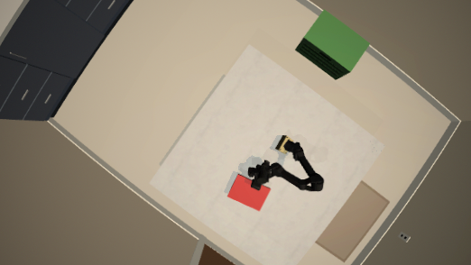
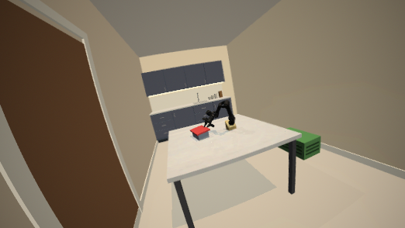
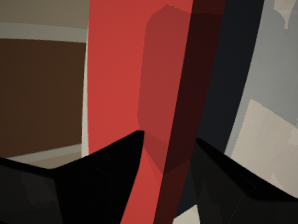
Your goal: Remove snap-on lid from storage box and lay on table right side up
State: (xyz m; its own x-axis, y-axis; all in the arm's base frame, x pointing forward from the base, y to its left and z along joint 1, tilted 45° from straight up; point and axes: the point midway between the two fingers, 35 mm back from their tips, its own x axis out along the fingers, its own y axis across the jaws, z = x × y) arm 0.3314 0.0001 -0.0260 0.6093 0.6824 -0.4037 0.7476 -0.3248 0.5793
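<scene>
Now: gripper tip 70 mm short of the red lid and 20 mm to the right of it. Also, from my gripper tip: storage box (70 mm ahead, 50 mm below, 20 mm to the left).
</scene>
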